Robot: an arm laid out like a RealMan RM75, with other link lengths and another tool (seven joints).
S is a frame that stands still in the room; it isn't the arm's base.
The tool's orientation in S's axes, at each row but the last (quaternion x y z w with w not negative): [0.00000 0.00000 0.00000 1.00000]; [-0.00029 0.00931 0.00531 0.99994]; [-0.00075 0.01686 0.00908 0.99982]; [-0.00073 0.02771 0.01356 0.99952]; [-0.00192 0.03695 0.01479 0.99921]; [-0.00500 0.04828 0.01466 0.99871]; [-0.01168 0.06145 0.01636 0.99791]
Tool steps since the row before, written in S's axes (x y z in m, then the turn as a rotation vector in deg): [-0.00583 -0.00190 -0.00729 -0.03 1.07 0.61]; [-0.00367 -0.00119 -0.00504 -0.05 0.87 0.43]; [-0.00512 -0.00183 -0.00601 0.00 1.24 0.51]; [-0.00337 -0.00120 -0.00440 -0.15 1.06 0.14]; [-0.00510 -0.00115 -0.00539 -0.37 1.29 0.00]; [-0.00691 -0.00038 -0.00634 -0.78 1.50 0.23]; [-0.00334 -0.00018 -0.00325 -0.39 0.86 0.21]
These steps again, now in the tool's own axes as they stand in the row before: [-0.00583 -0.00190 -0.00729 -0.03 1.07 0.61]; [-0.00359 -0.00115 -0.00511 -0.05 0.87 0.43]; [-0.00495 -0.00173 -0.00618 0.01 1.24 0.51]; [-0.00315 -0.00110 -0.00458 -0.13 1.06 0.13]; [-0.00472 -0.00098 -0.00576 -0.33 1.30 -0.02]; [-0.00627 -0.00012 -0.00698 -0.76 1.52 0.17]; [-0.00292 0.00000 -0.00364 -0.39 0.87 0.18]
